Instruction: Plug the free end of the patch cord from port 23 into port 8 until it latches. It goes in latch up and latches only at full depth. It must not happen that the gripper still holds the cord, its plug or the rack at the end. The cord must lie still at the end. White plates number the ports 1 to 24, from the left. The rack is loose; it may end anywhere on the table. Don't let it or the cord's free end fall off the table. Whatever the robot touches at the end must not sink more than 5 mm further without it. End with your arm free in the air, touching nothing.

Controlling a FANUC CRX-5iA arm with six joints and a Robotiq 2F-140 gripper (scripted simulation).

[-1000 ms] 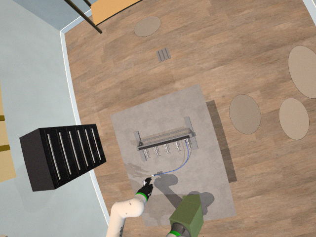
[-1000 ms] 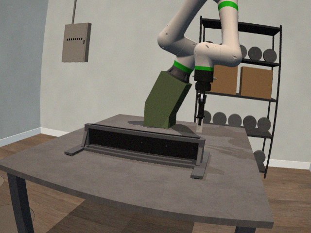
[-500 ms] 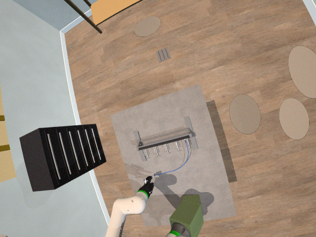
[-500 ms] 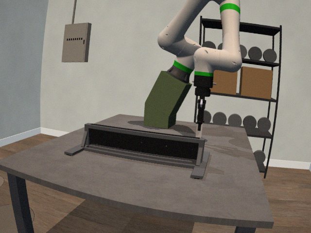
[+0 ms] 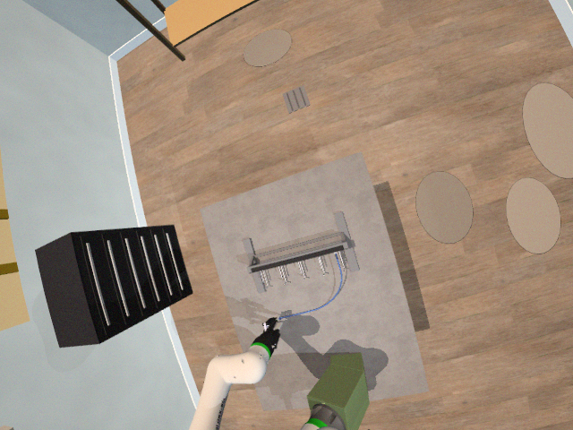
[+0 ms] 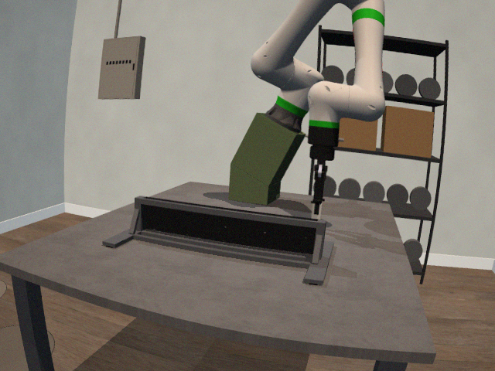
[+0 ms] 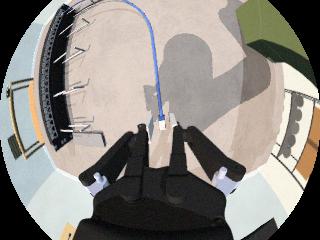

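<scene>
My hand is 10 mm to the right of the plug and 40 mm above it.
</scene>
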